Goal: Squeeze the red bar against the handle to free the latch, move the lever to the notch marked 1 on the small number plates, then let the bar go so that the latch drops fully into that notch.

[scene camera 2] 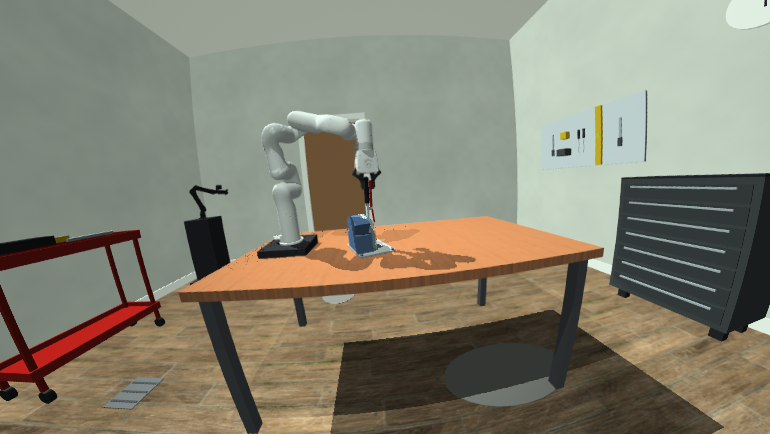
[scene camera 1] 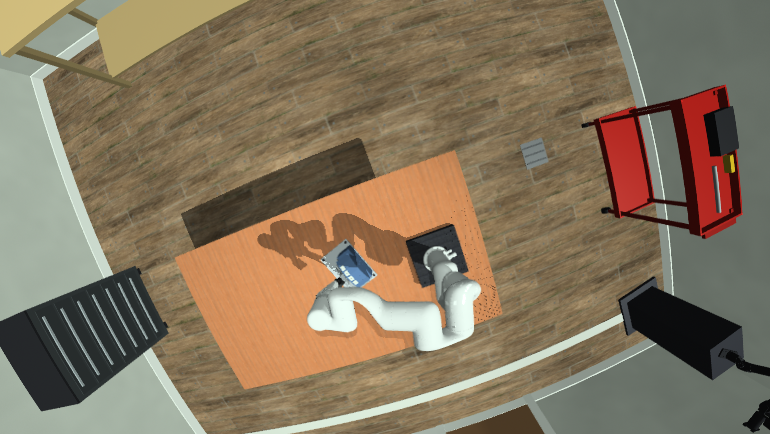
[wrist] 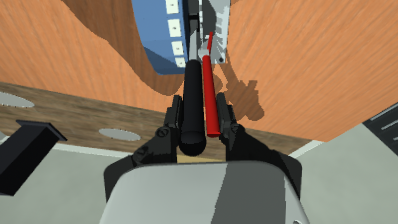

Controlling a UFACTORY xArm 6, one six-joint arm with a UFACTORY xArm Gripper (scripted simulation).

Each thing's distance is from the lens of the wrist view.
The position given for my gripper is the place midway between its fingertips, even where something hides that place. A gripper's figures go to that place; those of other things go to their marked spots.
my gripper (wrist: 199, 103): 14 cm
red bar (wrist: 212, 121): 12 cm
